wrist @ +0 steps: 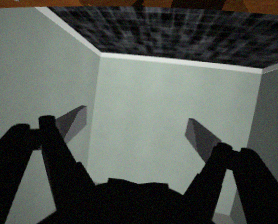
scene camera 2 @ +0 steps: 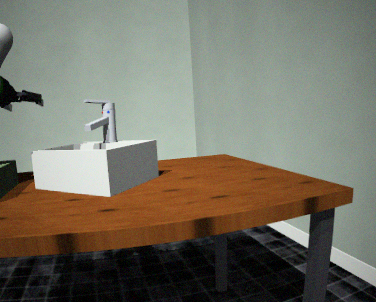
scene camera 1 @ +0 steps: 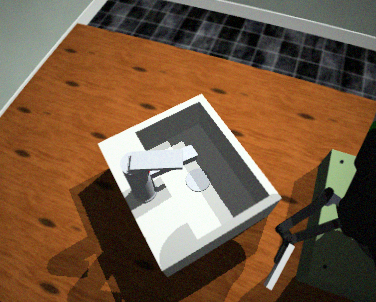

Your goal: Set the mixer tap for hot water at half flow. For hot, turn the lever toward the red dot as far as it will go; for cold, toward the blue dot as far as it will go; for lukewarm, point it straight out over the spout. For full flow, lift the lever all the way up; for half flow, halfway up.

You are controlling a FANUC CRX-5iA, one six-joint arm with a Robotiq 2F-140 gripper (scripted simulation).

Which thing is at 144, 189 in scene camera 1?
A mixer tap.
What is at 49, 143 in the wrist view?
My gripper.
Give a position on a white basin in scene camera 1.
224, 187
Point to a white basin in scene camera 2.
86, 169
